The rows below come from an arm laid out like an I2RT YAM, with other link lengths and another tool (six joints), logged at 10 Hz.
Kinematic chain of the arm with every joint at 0, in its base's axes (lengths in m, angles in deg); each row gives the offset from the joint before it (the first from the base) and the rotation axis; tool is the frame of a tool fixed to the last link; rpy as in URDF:
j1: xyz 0 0 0.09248 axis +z
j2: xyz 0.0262 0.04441 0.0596 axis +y
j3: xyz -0.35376 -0.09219 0 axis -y
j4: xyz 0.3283 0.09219 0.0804 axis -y
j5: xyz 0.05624 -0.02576 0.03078 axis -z
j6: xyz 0.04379 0 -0.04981 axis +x
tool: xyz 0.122 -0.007 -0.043 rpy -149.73 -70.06 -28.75
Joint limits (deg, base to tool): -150..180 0..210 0..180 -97..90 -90..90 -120..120
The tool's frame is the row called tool.
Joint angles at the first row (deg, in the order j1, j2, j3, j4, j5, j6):
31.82 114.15 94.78 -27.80 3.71 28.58
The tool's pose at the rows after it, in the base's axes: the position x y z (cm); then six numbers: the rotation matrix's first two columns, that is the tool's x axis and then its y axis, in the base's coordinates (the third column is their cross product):
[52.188 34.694 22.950 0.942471 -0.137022 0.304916 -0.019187 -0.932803 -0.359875]
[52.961 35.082 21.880 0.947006 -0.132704 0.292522 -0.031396 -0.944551 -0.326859]
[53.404 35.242 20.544 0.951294 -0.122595 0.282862 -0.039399 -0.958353 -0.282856]
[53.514 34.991 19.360 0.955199 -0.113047 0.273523 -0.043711 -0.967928 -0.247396]
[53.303 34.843 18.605 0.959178 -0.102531 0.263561 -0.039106 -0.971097 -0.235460]
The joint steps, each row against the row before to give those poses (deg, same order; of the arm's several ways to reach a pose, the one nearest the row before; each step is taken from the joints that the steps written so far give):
0.02 3.15 3.71 -2.22 0.95 -0.19
0.28 2.88 3.08 -2.10 1.29 -0.24
0.39 2.46 2.09 -1.75 1.70 -0.61
0.10 1.32 0.45 -0.85 1.13 -0.68
0.00 0.27 -0.64 0.07 -0.09 -0.49

